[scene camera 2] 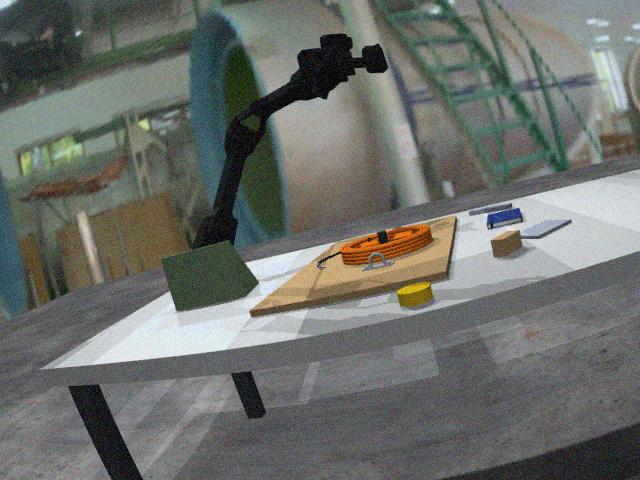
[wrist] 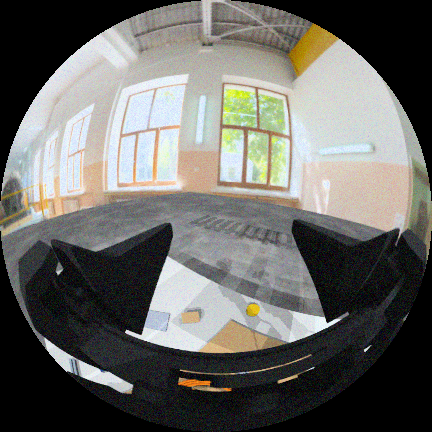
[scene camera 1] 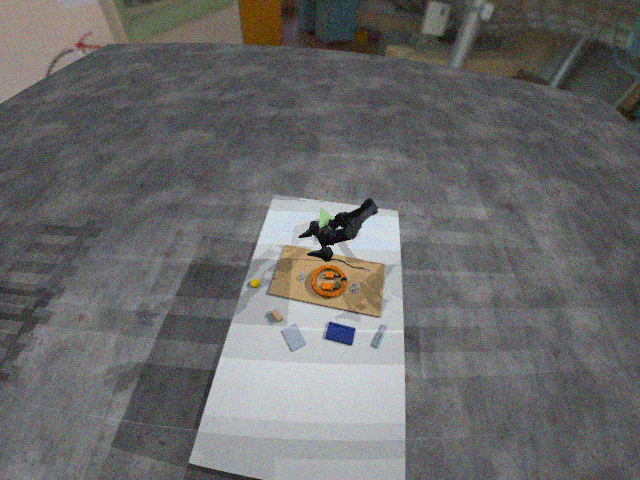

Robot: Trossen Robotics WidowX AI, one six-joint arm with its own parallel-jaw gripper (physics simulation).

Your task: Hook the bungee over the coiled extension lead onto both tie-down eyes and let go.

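Frame: origin at the arm's base, x ahead, y left, z up, level; metres.
Where they show: gripper, between the fingertips: (scene camera 2: 358,46) (wrist: 234,227) (scene camera 1: 302,245); arm's base, origin of its link: (scene camera 2: 212,276) (scene camera 1: 332,225).
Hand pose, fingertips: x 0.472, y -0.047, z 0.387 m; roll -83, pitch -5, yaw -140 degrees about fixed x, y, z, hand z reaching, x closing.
Note:
Each offset is from my fingertips to the top centre of the thing. Level surfaces: height alone.
The orange coiled lead @[0.086 m back, 0.124 m left, 0.390 m down] (scene camera 1: 314,285) (scene camera 2: 387,252) (wrist: 194,383) lies on the wooden board @[0.421 m down] (scene camera 1: 361,304) (scene camera 2: 289,295) (wrist: 230,336). One tie-down eye @[0.073 m back, 0.027 m right, 0.394 m down] (scene camera 1: 302,277) (scene camera 2: 377,260) and another tie-down eye @[0.092 m back, 0.275 m left, 0.394 m down] (scene camera 1: 354,287) stand on opposite sides of the coil; the second does not show in scene camera 2. The dark bungee @[0.235 m back, 0.199 m left, 0.414 m down] (scene camera 1: 354,266) (scene camera 2: 330,256) lies along the arm side of the coil, with a hook showing at one end in scene camera 2. My gripper (scene camera 1: 305,244) (scene camera 2: 374,58) (wrist: 234,227) is open and empty, high above the board and pointing roughly level.
A yellow disc @[0.040 m ahead, 0.270 m right, 0.413 m down] (scene camera 1: 255,283) (scene camera 2: 415,294) (wrist: 252,309) and wooden block @[0.185 m ahead, 0.085 m right, 0.402 m down] (scene camera 1: 277,315) (scene camera 2: 506,243) (wrist: 190,316) sit off the board. Beyond lie a pale slab @[0.265 m ahead, 0.032 m left, 0.426 m down] (scene camera 1: 293,337) (scene camera 2: 546,228), blue book @[0.181 m ahead, 0.254 m left, 0.420 m down] (scene camera 1: 340,333) (scene camera 2: 505,218) and grey bar @[0.139 m ahead, 0.455 m left, 0.420 m down] (scene camera 1: 378,336) (scene camera 2: 490,209). A green panel (scene camera 1: 324,217) (scene camera 2: 206,279) stands near the arm's base.

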